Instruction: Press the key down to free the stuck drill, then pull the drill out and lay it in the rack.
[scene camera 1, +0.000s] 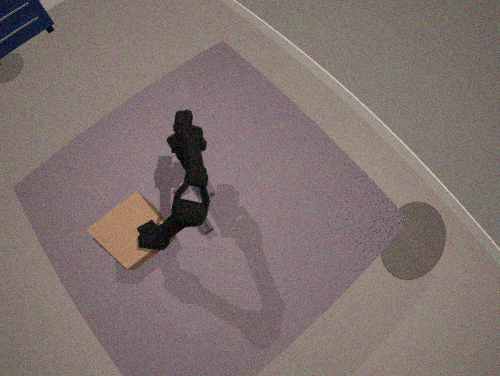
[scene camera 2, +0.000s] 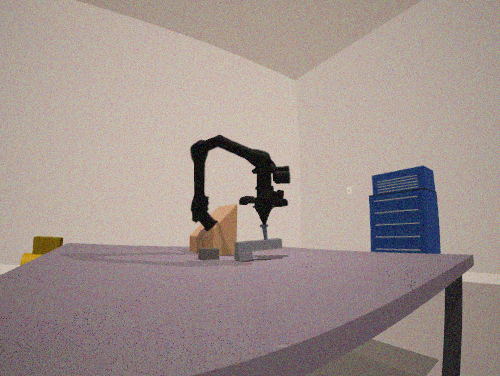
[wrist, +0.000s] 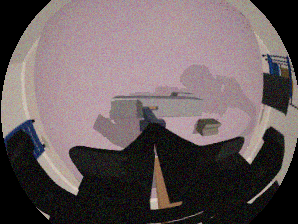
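Holding nothing, my gripper (scene camera 2: 264, 224) is shut. I can see the gripper at (wrist: 153, 126) too.
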